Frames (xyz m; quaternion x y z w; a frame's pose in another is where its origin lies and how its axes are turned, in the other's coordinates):
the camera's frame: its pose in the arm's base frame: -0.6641 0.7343 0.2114 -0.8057 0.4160 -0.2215 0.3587
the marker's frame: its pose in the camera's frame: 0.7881 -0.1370 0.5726 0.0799 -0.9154 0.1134 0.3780
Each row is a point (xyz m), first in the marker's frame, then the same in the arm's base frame.
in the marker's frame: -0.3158 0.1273 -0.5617
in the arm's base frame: 0.4811 -0.1718 -0.2891
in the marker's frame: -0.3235 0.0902 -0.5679
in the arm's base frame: 0.5112 -0.1719 -0.2652
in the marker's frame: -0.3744 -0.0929 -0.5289
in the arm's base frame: 0.6102 -0.1564 -0.0991
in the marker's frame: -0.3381 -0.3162 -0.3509
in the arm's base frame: 0.6516 0.0010 0.1384
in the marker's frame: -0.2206 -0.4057 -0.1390
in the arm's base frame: 0.5824 0.2106 0.2725
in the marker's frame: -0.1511 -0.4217 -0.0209
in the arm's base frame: 0.5200 0.3226 0.3234
